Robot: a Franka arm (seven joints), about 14 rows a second.
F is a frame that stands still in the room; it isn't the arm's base.
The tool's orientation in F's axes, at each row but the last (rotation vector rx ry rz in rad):
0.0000 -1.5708 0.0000
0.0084 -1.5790 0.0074
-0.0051 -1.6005 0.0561
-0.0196 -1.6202 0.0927
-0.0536 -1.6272 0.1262
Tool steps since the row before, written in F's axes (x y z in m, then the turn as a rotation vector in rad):
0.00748 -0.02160 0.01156 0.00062 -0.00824 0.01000
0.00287 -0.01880 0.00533 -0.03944 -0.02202 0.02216
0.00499 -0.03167 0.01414 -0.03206 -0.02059 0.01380
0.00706 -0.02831 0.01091 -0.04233 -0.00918 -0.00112
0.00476 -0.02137 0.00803 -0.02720 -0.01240 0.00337
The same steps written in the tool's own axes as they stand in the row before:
0.01156 -0.02160 -0.00748 0.01000 -0.00824 -0.00062
0.00532 -0.01882 -0.00272 0.02250 -0.02161 0.03948
0.01276 -0.03234 -0.00436 0.01398 -0.02009 0.03230
0.00853 -0.02931 -0.00622 0.00045 -0.00719 0.04273
0.00528 -0.02233 -0.00415 0.00361 -0.01154 0.02754

